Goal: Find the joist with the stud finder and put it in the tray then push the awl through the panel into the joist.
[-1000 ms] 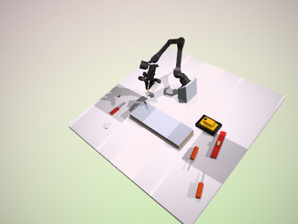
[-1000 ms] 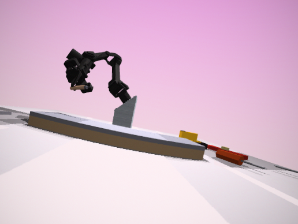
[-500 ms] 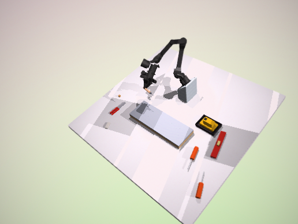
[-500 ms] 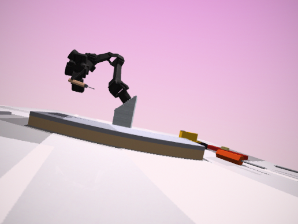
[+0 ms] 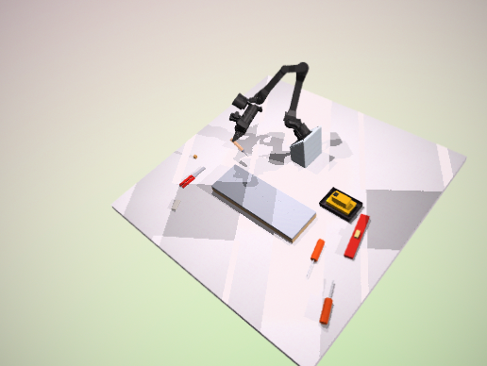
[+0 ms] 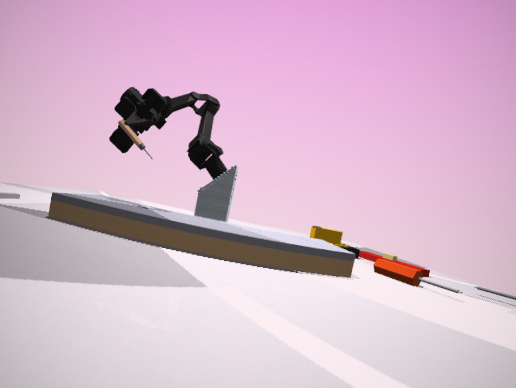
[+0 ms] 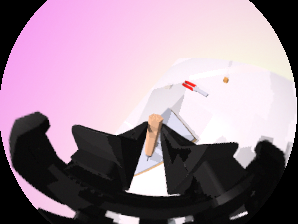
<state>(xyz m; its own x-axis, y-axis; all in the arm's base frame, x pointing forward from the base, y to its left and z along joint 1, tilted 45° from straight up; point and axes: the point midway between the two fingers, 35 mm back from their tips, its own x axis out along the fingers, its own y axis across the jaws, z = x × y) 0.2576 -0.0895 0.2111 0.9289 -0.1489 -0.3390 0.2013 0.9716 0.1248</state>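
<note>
My gripper tip is now 10 mm past the awl, 50 mm to the right of it and 30 mm above it. The rest, counted from my gripper tip: stud finder: 180 mm behind, 530 mm to the left, 160 mm below; then small tan block: 110 mm ahead, 260 mm to the right, 200 mm below; then small white piece: 380 mm ahead, 60 mm to the right, 200 mm below.
</note>
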